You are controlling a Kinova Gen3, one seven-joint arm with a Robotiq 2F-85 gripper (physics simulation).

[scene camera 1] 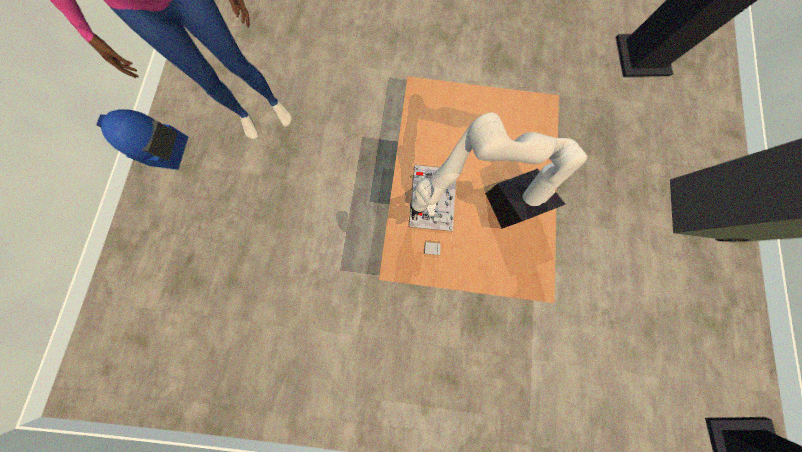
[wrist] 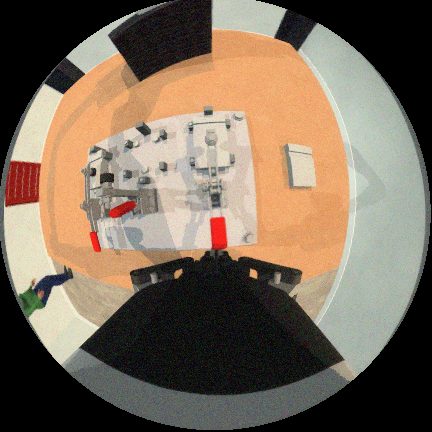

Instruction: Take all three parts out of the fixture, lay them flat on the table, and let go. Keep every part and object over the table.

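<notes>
The white fixture plate (scene camera 1: 432, 227) (wrist: 175, 234) carries three toggle clamps with red handles. At its right in the wrist view, a pale square part (wrist: 201, 152) lies under the arm of the right clamp (wrist: 215, 190), between small grey posts. A pale part (wrist: 96, 166) shows at the left end, partly hidden by a clamp. The middle clamp's red handle (wrist: 122, 209) lies slanted. I cannot make out the third part in the fixture. My gripper (wrist: 216, 253) is shut and empty, right by the end of the right clamp's red handle (wrist: 218, 233); whether they touch is unclear.
A pale flat block (scene camera 1: 432, 248) (wrist: 301, 167) lies on the orange table (scene camera 1: 477, 263) (wrist: 280, 95), apart from the fixture's right end in the wrist view. The black robot base (scene camera 1: 503, 208) (wrist: 170, 42) stands across the table. Small posts and bolts stick up from the fixture.
</notes>
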